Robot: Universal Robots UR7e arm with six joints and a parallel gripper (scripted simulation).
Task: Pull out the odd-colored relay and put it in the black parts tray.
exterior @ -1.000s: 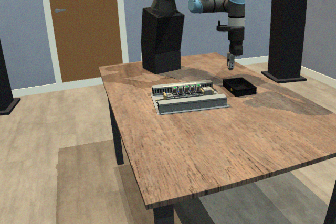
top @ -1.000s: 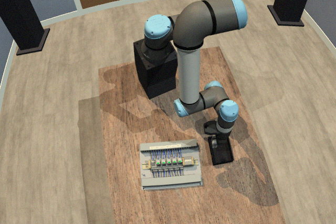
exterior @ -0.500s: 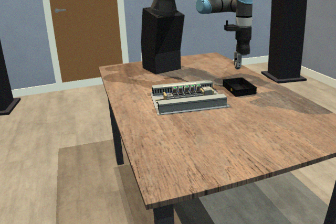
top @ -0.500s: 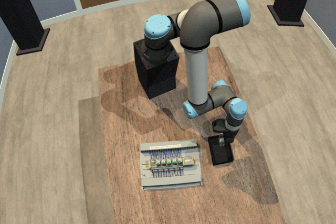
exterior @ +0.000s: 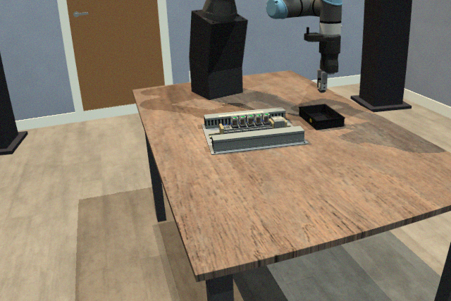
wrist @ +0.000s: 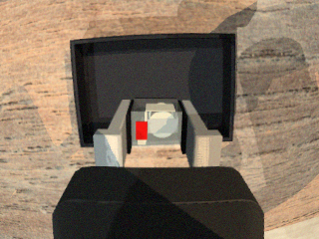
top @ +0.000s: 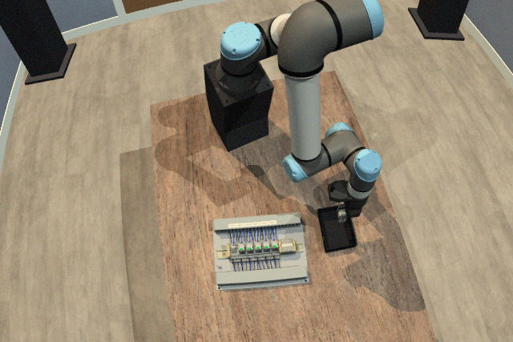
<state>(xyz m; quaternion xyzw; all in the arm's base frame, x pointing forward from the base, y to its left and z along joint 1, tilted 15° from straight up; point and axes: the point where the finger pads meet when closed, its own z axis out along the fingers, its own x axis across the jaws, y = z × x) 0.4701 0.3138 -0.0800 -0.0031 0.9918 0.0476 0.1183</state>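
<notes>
Now: the black parts tray 130 mm below my hand. Round my hand: grey relay panel (60 mm ahead, 280 mm to the right, 120 mm below).
</notes>
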